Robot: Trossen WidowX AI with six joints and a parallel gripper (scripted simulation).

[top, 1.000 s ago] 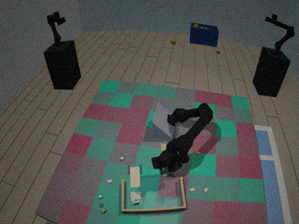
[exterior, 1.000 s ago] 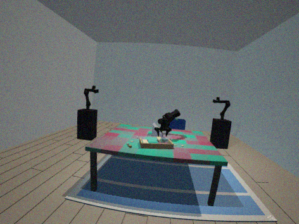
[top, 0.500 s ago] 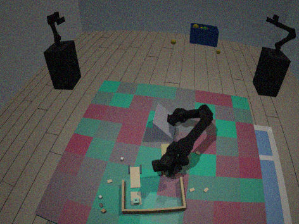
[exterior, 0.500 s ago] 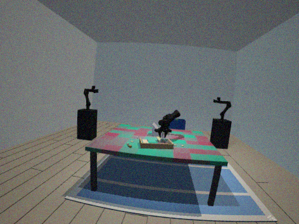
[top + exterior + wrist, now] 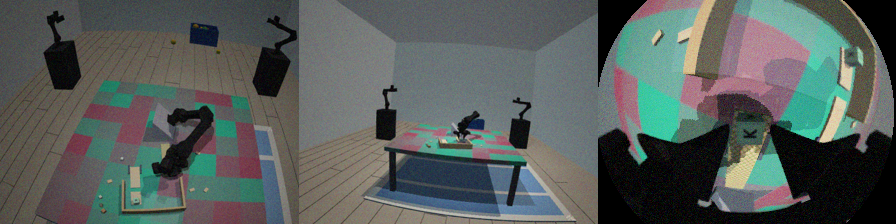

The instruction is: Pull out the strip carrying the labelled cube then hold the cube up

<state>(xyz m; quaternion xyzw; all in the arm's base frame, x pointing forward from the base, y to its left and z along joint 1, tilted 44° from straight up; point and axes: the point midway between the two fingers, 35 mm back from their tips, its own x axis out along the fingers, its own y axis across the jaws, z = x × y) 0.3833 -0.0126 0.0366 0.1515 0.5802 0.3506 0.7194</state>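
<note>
The strip lies 11 cm behind my gripper tip, 2 cm to the right of it and 2 cm below it.
</note>
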